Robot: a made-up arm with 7 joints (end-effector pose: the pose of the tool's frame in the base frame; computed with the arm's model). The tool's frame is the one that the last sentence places.
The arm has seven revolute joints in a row. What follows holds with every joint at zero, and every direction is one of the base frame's. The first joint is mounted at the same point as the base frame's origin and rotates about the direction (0, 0.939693, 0.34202). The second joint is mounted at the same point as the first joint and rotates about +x. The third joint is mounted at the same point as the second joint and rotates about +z. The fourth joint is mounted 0.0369 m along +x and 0.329 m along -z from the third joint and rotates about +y. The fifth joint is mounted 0.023 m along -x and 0.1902 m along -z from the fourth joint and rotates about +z. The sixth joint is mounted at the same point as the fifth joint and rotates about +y. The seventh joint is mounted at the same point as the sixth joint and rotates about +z. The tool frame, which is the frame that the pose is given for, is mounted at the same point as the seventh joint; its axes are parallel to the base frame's.
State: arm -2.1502 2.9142 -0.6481 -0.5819 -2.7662 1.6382 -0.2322
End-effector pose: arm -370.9 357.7 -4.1 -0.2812 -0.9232 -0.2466 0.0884
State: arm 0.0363 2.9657 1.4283 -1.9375 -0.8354 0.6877 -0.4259
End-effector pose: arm 44.5 -167.2 315.2 -0.7572 0.2704 0.0005 0.5945
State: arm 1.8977 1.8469 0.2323 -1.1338 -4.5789 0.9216 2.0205
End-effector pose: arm -48.7 470.9 -29.2 0.5267 -0.0366 0.8229 0.2101
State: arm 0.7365 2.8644 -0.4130 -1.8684 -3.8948 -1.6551 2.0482
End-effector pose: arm 278.0 231.8 83.5 -0.6261 -0.5439 0.3425 0.4415
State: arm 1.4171 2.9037 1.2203 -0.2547 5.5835 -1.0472 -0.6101
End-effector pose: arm 462.4 207.0 128.4 -0.3573 -0.0393 0.9256 0.1187
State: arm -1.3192 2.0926 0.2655 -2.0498 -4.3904 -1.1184 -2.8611
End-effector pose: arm -45.8 155.4 298.4 -0.7560 0.3827 -0.3753 0.3756
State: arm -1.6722 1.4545 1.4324 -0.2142 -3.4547 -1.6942 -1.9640
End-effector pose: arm 183.0 450.4 191.8 -0.5095 -0.1449 0.7472 0.4014
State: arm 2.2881 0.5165 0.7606 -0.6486 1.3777 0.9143 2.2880
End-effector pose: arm -419.4 81.4 282.4 -0.5353 0.3268 -0.5496 0.5519
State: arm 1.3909 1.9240 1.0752 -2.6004 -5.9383 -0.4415 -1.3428
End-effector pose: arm 147.7 182.9 15.6 -0.2761 0.5498 0.7523 0.2359
